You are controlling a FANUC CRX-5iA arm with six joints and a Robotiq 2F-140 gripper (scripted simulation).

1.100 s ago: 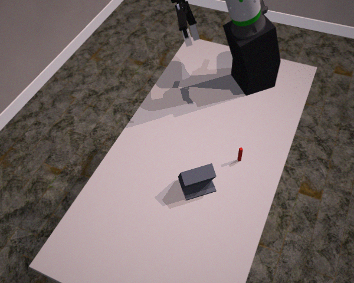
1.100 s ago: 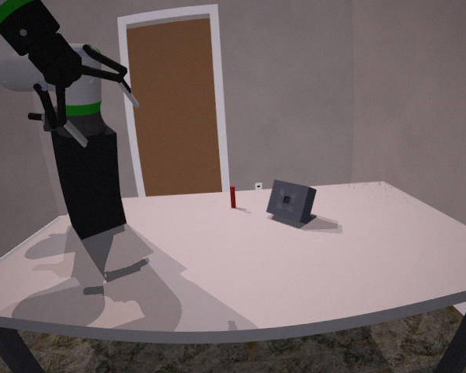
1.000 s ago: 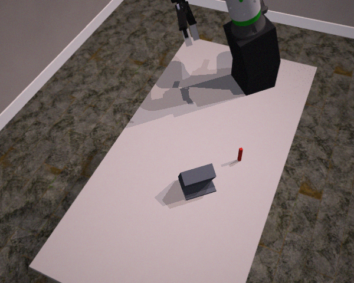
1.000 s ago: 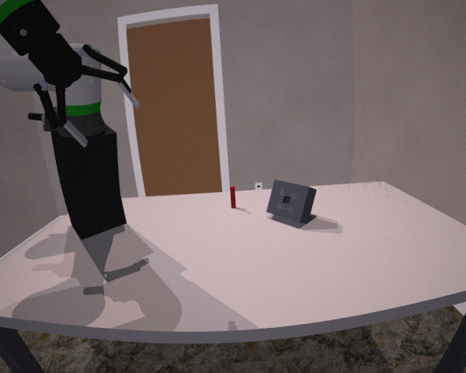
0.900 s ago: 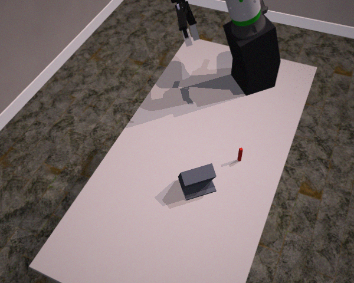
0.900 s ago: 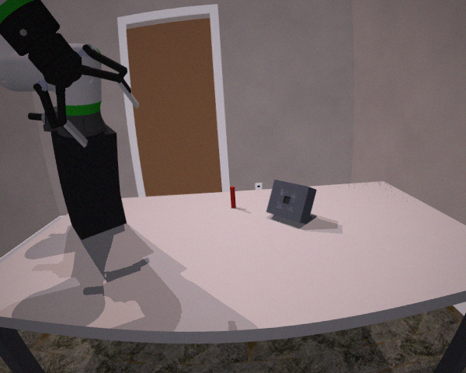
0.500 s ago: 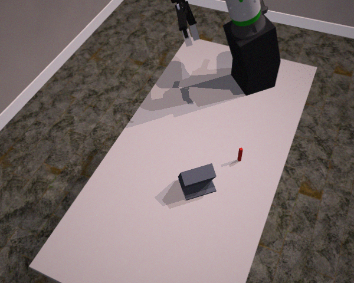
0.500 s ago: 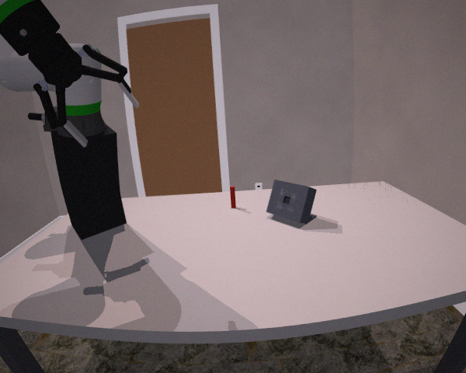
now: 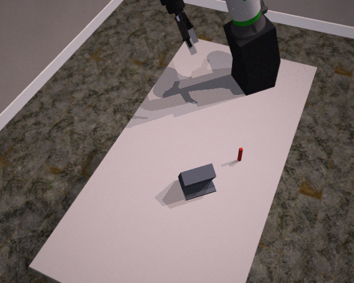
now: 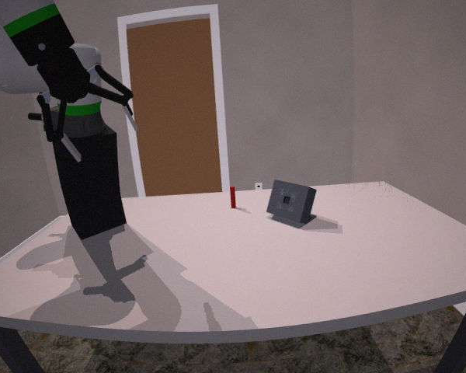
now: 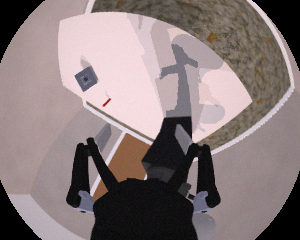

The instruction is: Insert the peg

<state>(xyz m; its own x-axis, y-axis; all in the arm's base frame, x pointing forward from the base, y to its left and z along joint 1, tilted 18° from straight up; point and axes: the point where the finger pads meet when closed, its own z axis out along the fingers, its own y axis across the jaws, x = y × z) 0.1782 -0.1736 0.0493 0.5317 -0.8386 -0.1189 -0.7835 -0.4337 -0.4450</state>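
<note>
Now: the red peg 270 mm ahead of my hand, 330 mm to the left of it and 270 mm below it.
</note>
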